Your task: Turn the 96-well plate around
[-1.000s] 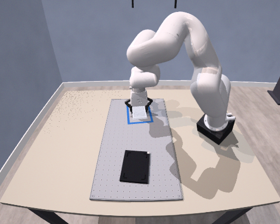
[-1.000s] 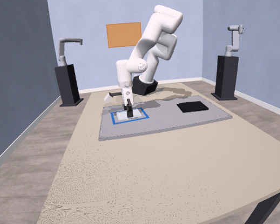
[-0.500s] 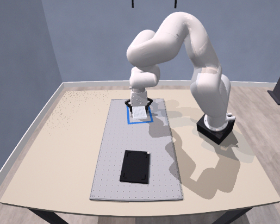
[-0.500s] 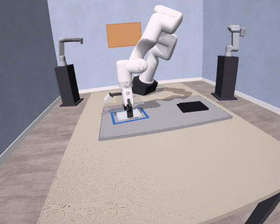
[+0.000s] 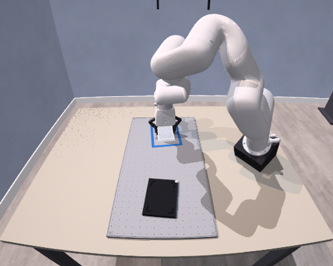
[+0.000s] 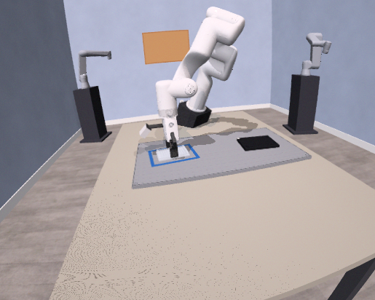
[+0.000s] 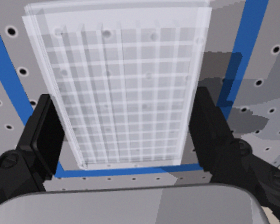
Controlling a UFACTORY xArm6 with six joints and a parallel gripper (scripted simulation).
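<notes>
The 96-well plate is 10 mm below my hand. The rest, counted from my hand: white A1 mark: 110 mm behind, 300 mm to the left, 10 mm below; black plate nest N1: 70 mm behind, 380 mm to the left, 10 mm below.
</notes>
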